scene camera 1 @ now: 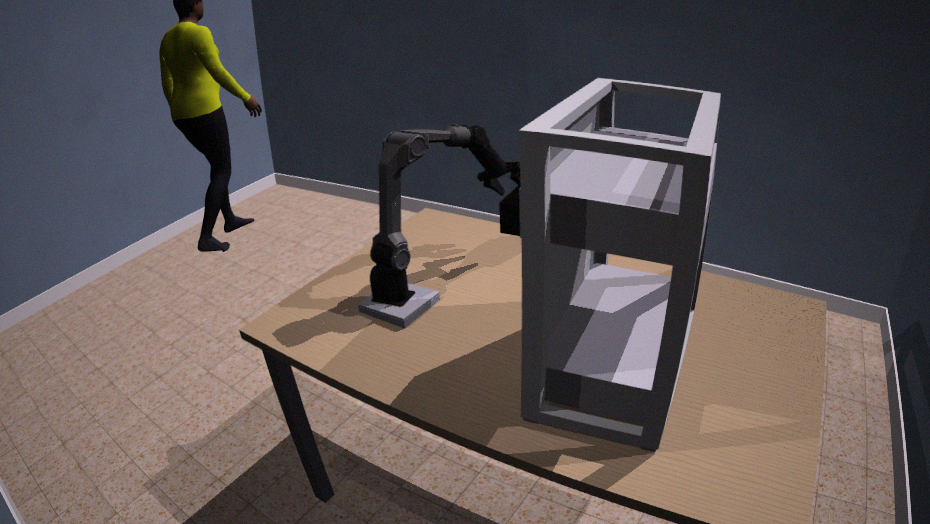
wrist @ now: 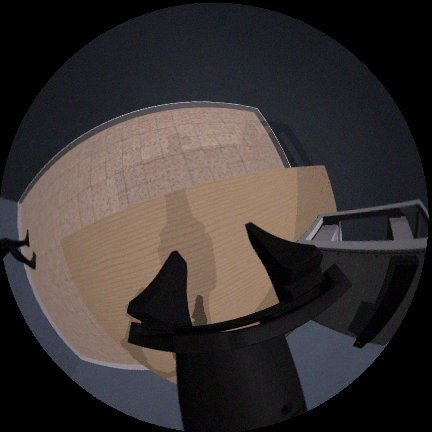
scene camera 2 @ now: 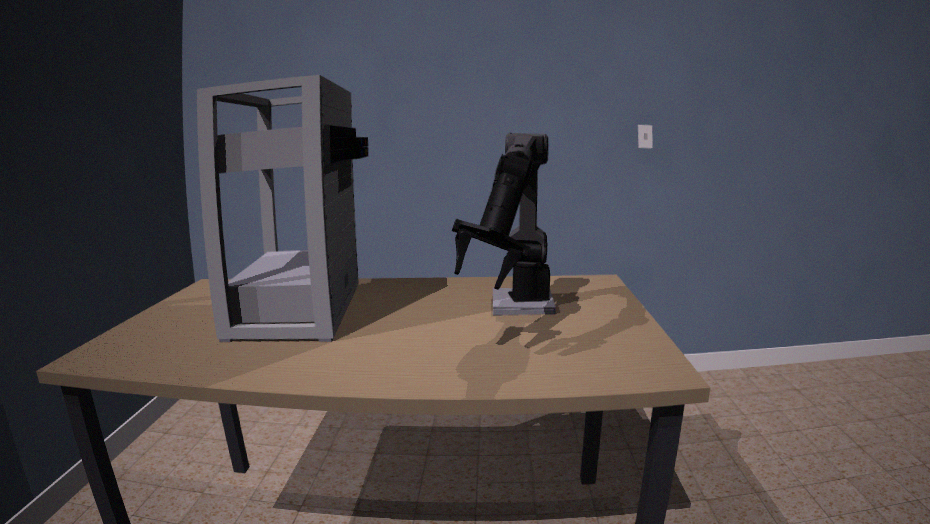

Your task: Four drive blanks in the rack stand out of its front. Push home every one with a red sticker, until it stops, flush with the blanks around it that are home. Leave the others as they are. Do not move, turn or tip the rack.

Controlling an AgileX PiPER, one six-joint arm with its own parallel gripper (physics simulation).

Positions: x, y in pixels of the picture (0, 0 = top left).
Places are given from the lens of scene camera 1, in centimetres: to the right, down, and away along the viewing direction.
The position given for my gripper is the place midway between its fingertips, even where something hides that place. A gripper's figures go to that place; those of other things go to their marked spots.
my gripper [scene camera 1: 513, 190]: 15, -21, 171
grey rack [scene camera 1: 610, 340]: 30, 16, 113
